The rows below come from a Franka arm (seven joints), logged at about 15 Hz.
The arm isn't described. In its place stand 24 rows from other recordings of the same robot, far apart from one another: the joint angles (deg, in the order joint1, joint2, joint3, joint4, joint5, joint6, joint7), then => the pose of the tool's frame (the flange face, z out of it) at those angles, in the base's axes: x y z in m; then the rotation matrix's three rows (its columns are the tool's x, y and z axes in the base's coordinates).
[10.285 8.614 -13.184 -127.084 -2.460 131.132 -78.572] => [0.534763 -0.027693 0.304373], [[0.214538 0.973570 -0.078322], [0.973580 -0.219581 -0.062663], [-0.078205 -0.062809 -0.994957]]
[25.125 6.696 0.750 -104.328 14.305 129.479 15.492] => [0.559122 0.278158 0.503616], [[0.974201 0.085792 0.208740], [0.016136 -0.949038 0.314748], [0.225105 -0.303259 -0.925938]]
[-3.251 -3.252 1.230 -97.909 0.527 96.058 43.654] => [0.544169 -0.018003 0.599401], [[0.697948 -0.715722 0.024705], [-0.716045 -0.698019 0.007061], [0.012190 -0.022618 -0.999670]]
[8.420 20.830 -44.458 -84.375 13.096 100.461 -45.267] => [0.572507 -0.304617 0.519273], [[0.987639 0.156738 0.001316], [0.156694 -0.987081 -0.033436], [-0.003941 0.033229 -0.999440]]
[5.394 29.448 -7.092 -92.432 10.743 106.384 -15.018] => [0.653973 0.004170 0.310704], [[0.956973 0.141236 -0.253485], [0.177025 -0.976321 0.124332], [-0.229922 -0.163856 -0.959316]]
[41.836 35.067 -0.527 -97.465 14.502 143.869 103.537] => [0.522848 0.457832 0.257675], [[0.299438 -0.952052 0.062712], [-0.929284 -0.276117 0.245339], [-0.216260 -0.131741 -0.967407]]
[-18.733 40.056 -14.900 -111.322 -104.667 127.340 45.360] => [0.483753 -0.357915 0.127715], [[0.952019 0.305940 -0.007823], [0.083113 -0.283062 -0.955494], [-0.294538 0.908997 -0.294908]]
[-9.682 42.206 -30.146 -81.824 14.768 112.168 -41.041] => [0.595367 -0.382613 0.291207], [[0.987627 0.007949 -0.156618], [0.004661 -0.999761 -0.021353], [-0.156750 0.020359 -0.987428]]
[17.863 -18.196 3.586 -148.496 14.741 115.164 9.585] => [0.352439 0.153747 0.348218], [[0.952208 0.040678 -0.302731], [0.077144 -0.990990 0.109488], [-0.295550 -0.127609 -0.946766]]
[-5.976 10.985 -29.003 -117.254 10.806 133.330 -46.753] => [0.490248 -0.329236 0.369549], [[0.987772 0.094145 0.124269], [0.098694 -0.994636 -0.030957], [0.120688 0.042843 -0.991766]]
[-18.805 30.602 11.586 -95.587 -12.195 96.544 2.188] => [0.606491 -0.108188 0.271830], [[0.871291 -0.062960 -0.486711], [-0.098326 -0.994023 -0.047436], [-0.480816 0.089187 -0.872274]]
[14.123 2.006 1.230 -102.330 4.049 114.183 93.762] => [0.568820 0.160515 0.540551], [[0.183859 -0.971714 0.148217], [-0.979678 -0.168853 0.108256], [-0.080166 -0.165109 -0.983012]]
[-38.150 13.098 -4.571 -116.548 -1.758 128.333 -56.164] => [0.430580 -0.397221 0.332050], [[0.966406 0.253108 -0.044682], [0.252630 -0.967429 -0.016120], [-0.047307 0.004291 -0.998871]]
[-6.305 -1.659 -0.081 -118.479 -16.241 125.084 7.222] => [0.551761 -0.072165 0.459701], [[0.985548 -0.106123 0.132034], [-0.071287 -0.966891 -0.245030], [0.153666 0.232077 -0.960483]]
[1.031 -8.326 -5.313 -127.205 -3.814 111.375 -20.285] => [0.483622 -0.041504 0.426587], [[0.943167 0.304352 -0.133441], [0.301872 -0.952553 -0.038940], [-0.138961 -0.003555 -0.990291]]
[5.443 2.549 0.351 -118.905 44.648 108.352 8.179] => [0.531677 0.106091 0.409050], [[0.892861 -0.424371 -0.150691], [-0.231171 -0.719085 0.655345], [-0.386469 -0.550297 -0.740145]]
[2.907 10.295 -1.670 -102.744 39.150 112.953 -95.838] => [0.615717 0.054800 0.460774], [[0.129857 0.989286 0.066715], [0.802620 -0.144384 0.578752], [0.582184 -0.021608 -0.812770]]
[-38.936 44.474 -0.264 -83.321 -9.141 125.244 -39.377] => [0.552868 -0.457660 0.220131], [[0.988174 0.103122 -0.113481], [0.094481 -0.992382 -0.079063], [-0.120770 0.067406 -0.990389]]
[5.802 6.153 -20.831 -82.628 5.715 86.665 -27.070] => [0.566185 -0.127870 0.622782], [[0.976812 0.213685 -0.013266], [0.214092 -0.974506 0.067107], [0.001412 -0.068391 -0.997658]]
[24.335 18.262 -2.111 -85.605 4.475 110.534 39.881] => [0.616779 0.261266 0.499502], [[0.944415 -0.317633 0.084795], [-0.325308 -0.940150 0.101455], [0.047494 -0.123400 -0.991220]]
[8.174 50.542 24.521 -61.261 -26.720 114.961 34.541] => [0.722724 0.294912 0.335267], [[0.986584 -0.024672 0.161382], [-0.019576 -0.999260 -0.033097], [0.162079 0.029493 -0.986337]]
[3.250 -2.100 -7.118 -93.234 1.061 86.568 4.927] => [0.534542 -0.035291 0.612904], [[0.985146 -0.152904 -0.078154], [-0.151116 -0.988110 0.028339], [-0.081557 -0.016108 -0.996538]]
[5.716 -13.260 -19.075 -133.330 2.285 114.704 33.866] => [0.447712 -0.106504 0.418060], [[0.668564 -0.739547 -0.078059], [-0.728450 -0.672394 0.131327], [-0.149609 -0.030939 -0.988261]]
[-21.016 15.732 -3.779 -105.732 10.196 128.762 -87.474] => [0.581247 -0.260127 0.390420], [[0.532545 0.828731 0.172051], [0.834970 -0.547680 0.053587], [0.138638 0.115120 -0.983630]]
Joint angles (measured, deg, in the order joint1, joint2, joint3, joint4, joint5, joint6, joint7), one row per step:
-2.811, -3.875, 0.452, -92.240, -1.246, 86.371, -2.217
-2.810, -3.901, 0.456, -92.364, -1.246, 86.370, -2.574
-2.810, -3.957, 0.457, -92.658, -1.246, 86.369, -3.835
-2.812, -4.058, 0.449, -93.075, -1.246, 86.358, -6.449
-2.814, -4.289, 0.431, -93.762, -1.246, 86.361, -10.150
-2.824, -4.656, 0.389, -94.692, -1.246, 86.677, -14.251
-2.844, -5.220, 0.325, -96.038, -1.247, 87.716, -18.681
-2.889, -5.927, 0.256, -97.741, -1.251, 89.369, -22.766
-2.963, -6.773, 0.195, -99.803, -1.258, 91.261, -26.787
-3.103, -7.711, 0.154, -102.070, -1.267, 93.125, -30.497
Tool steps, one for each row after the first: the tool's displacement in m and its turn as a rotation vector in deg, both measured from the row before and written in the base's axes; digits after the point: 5 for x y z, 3 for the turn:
-0.00017, 0.00006, -0.00077, 0.017, 0.106, 0.362
-0.00039, 0.00003, -0.00188, 0.059, 0.265, 1.261
-0.00070, -0.00006, -0.00248, 0.129, 0.380, 2.600
-0.00148, -0.00012, -0.00346, 0.208, 0.527, 3.675
-0.00173, -0.00040, -0.00375, 0.246, 0.328, 4.048
-0.00161, -0.00068, -0.00434, 0.244, -0.169, 4.361
-0.00147, -0.00094, -0.00512, 0.172, -0.574, 4.002
-0.00213, -0.00109, -0.00653, 0.118, -0.592, 3.924
-0.00303, -0.00144, -0.00753, 0.071, -0.455, 3.569

